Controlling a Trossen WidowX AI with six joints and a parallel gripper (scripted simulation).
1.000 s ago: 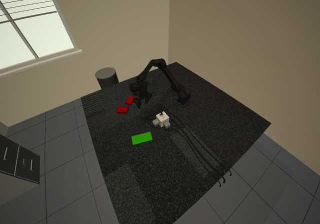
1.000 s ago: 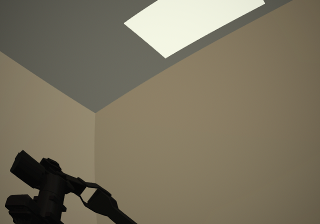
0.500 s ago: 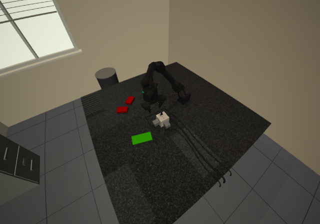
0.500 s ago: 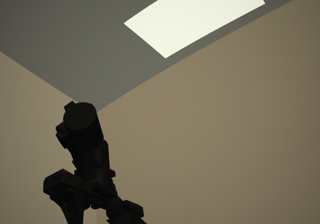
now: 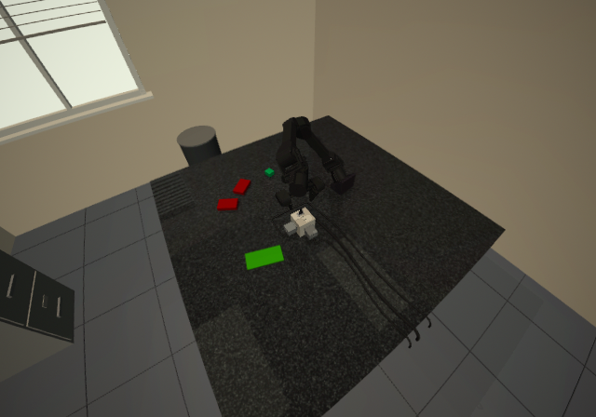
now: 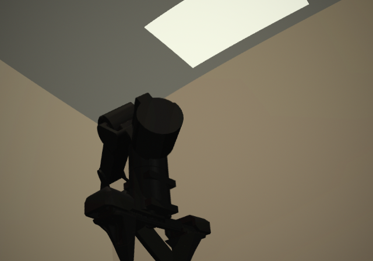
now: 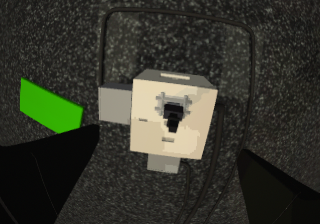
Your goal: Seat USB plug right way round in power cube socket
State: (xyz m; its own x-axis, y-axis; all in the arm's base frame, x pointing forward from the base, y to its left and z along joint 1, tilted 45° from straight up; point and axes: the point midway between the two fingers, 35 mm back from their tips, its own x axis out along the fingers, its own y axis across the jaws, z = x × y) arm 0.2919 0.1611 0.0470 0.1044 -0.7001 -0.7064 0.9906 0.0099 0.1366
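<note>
Right now the dark USB plug is 40 mm below my gripper tip. The rest, counted from my gripper tip: green cube 380 mm to the right, 120 mm below, 50 mm behind; green flat pad 210 mm ahead, 130 mm below, 50 mm to the left.
</note>
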